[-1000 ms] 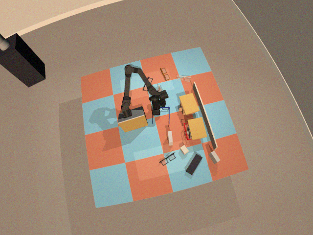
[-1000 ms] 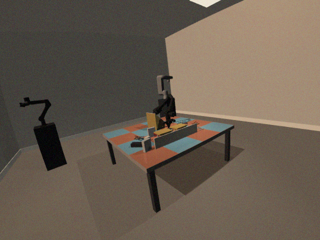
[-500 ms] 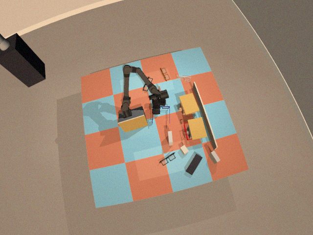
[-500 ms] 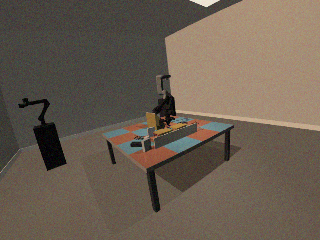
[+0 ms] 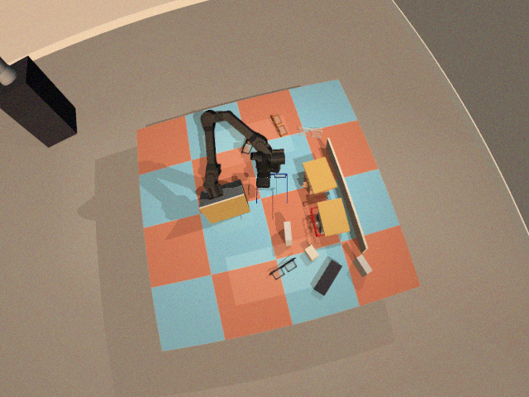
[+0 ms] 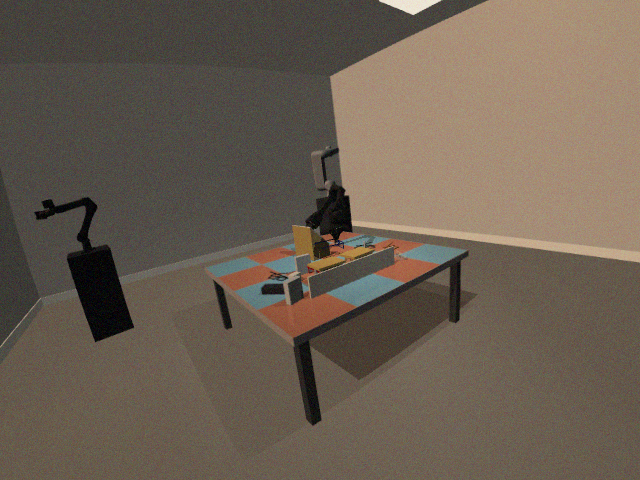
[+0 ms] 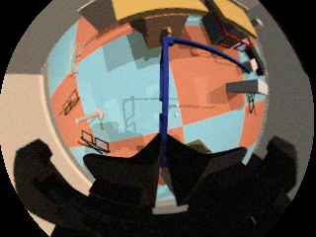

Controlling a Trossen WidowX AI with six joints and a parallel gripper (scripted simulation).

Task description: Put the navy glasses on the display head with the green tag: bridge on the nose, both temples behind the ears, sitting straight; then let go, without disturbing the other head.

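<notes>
My gripper tip is now 220 mm short of the yellow-topped head, 90 mm to the left of it and 60 mm above it. Also, from my gripper tip: black case: 560 mm to the right, 100 mm below, 90 mm ahead; then display head: 310 mm to the right, 190 mm ahead, 60 mm below; then pale backboard: 340 mm ahead, 220 mm to the right, 60 mm below.
</notes>
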